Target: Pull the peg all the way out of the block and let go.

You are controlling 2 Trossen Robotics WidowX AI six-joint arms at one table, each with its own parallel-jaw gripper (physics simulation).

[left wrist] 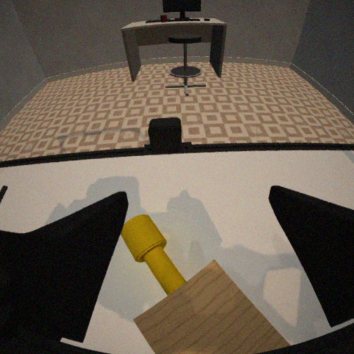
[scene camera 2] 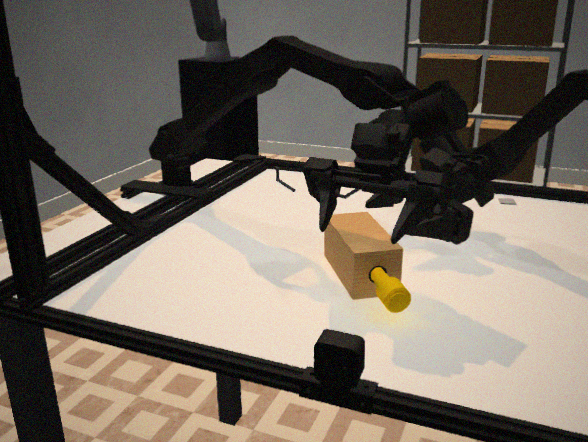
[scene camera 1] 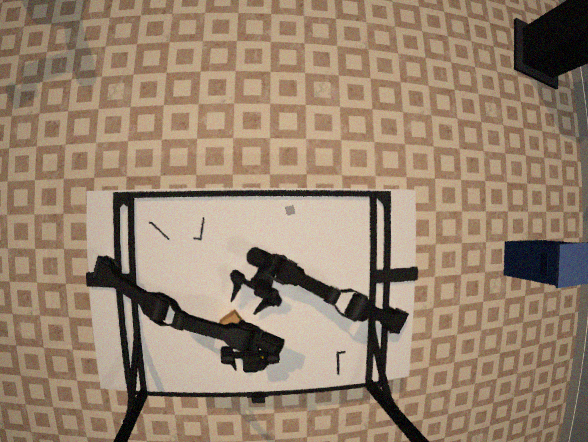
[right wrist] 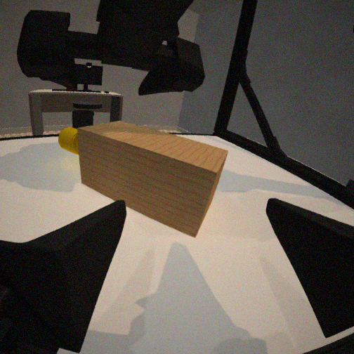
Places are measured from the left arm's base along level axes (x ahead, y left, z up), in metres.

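Where they show: left gripper, fingertip midpoint: (scene camera 2: pixel 356 235); right gripper, fingertip midpoint: (scene camera 2: pixel 384 218) (scene camera 1: pixel 242 308); left arm's base at its link origin: (scene camera 2: pixel 176 184) (scene camera 1: pixel 108 267); right arm's base at its link origin: (scene camera 1: pixel 389 316).
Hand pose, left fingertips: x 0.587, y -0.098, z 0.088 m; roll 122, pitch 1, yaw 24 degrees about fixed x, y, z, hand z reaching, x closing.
Note:
Things, the pixels of their top centre, and the offset from my left fingertips. "pt": a spot on its surface instead.
- wooden block at its top centre: (scene camera 2: pixel 361 230) (scene camera 1: pixel 240 336) dx -0.070, dy +0.091, dz -0.038 m
- yellow peg at its top centre: (scene camera 2: pixel 381 267) dx +0.005, dy +0.047, dz -0.056 m
- small grey square at a spot on its surface: (scene camera 1: pixel 290 210) pt dx -0.083, dy +0.550, dz -0.104 m
A wooden block (scene camera 1: pixel 231 317) (scene camera 2: pixel 364 235) (left wrist: pixel 210 315) (right wrist: pixel 145 175) lies on the table. A yellow peg (scene camera 2: pixel 392 292) (left wrist: pixel 145 237) (right wrist: pixel 69 140) has its thick head and part of its shank outside the hole in the block's end; the rest is hidden inside. My left gripper (scene camera 2: pixel 360 232) (left wrist: pixel 199 195) is open and empty, above the block; in the left wrist view the peg's head shows beside the left-hand fingertip. My right gripper (scene camera 1: pixel 244 306) (right wrist: pixel 198 206) is open and empty, off the block's opposite end from the peg. In scene camera 1 the left arm covers much of the block and peg.
A black frame rail (scene camera 2: pixel 175 347) (left wrist: pixel 75 155) runs along the table edge on the peg's side, with a black box-shaped mount (scene camera 2: pixel 339 357) (left wrist: pixel 165 135) on it. The two arms are close together over the block. A small grey square (scene camera 1: pixel 290 210) lies near the far rail.

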